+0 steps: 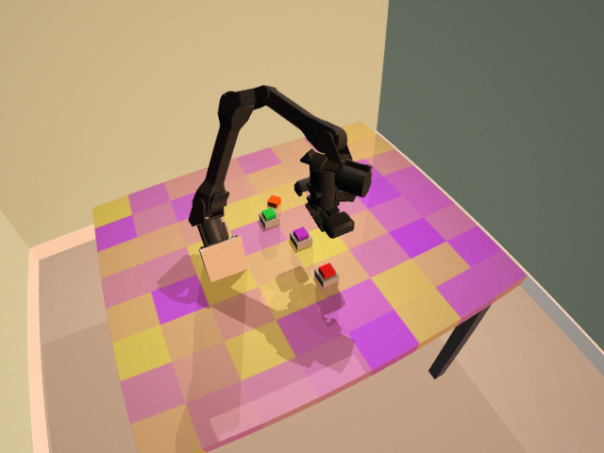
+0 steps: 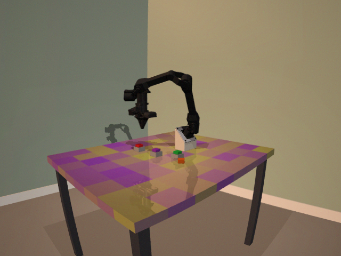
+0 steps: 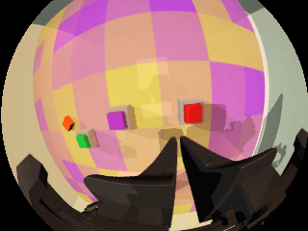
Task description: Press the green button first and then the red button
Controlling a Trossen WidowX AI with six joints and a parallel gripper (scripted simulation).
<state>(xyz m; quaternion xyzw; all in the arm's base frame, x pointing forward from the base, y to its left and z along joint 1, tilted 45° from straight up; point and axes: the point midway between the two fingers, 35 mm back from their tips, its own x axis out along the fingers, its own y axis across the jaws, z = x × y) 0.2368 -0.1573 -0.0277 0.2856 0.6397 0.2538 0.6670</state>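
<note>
Right now the red button is 11 cm below my gripper tip, 4 cm to the right of it and 1 cm behind it. The rest, counted from my gripper tip: purple button (11 cm below, 10 cm to the left, 1 cm behind); then green button (22 cm to the left, 11 cm below, 5 cm behind); then orange block (28 cm to the left, 13 cm below, 1 cm behind).
</note>
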